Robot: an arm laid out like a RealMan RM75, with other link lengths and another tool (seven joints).
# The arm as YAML. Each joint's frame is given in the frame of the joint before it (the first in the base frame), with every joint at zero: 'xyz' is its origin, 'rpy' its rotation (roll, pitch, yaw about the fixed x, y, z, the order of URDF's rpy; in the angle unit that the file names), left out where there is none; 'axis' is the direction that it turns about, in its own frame. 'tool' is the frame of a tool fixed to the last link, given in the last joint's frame.
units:
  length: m
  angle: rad
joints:
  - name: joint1
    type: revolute
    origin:
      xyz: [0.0, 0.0, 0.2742]
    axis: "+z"
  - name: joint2
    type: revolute
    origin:
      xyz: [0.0, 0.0, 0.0]
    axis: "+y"
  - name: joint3
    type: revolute
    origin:
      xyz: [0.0, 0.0, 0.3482]
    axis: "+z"
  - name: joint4
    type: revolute
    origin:
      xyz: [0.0, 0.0, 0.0]
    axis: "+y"
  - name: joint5
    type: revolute
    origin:
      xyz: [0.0, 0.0, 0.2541]
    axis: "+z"
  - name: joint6
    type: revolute
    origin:
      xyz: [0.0, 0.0, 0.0]
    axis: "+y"
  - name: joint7
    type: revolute
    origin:
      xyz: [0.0, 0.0, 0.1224]
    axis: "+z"
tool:
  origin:
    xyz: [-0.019, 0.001, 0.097]
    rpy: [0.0, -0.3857, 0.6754]
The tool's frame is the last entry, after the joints.
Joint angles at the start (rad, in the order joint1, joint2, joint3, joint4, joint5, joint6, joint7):
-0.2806 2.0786 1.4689 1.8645 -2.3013 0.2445 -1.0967
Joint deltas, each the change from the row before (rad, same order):
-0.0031 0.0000 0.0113 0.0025 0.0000 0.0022 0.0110
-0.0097 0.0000 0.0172 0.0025 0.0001 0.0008 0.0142
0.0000 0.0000 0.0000 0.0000 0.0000 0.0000 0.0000
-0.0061 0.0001 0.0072 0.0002 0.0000 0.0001 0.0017
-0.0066 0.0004 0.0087 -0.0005 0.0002 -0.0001 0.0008
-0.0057 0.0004 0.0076 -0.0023 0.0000 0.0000 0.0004
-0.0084 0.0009 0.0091 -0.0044 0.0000 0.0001 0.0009
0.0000 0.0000 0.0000 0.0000 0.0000 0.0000 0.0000
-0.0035 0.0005 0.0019 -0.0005 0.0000 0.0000 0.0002
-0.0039 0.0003 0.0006 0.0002 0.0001 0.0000 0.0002
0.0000 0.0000 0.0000 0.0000 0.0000 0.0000 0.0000
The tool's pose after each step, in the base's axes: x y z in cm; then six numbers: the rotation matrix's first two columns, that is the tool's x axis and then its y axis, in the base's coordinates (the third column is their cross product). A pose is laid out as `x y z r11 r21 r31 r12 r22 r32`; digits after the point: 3 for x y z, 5 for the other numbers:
27.642 38.561 8.758 0.55591 0.22136 -0.80123 -0.80965 -0.07406 -0.58222
28.321 38.320 9.498 0.55225 0.22355 -0.80315 -0.81639 -0.05014 -0.57531
28.321 38.320 9.498 0.55225 0.22355 -0.80315 -0.81639 -0.05014 -0.57531
28.712 38.154 9.784 0.55448 0.22311 -0.80173 -0.81678 -0.03868 -0.57565
29.177 37.970 10.112 0.55770 0.22263 -0.79963 -0.81665 -0.02521 -0.57658
29.656 37.803 10.353 0.56105 0.22051 -0.79787 -0.81628 -0.01275 -0.57752
30.349 37.546 10.596 0.56491 0.21560 -0.79649 -0.81621 0.00428 -0.57774
30.349 37.546 10.596 0.56491 0.21560 -0.79649 -0.81621 0.00428 -0.57774
30.536 37.440 10.652 0.56580 0.21404 -0.79628 -0.81629 0.00915 -0.57756
30.682 37.322 10.675 0.56635 0.21233 -0.79634 -0.81647 0.01285 -0.57724
30.682 37.322 10.675 0.56635 0.21233 -0.79634 -0.81647 0.01285 -0.57724

